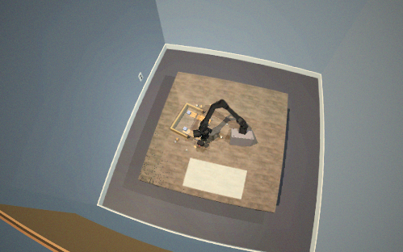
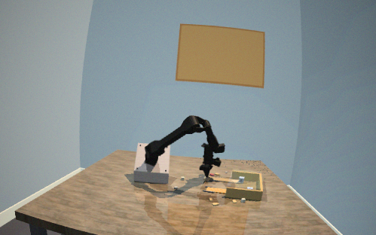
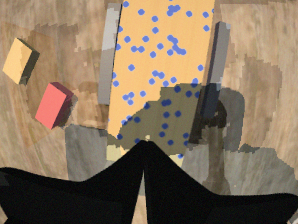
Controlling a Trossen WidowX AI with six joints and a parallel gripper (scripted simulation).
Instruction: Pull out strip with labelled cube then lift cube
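Right now my gripper tip is 60 mm to the right of the pink block and 30 mm short of it.
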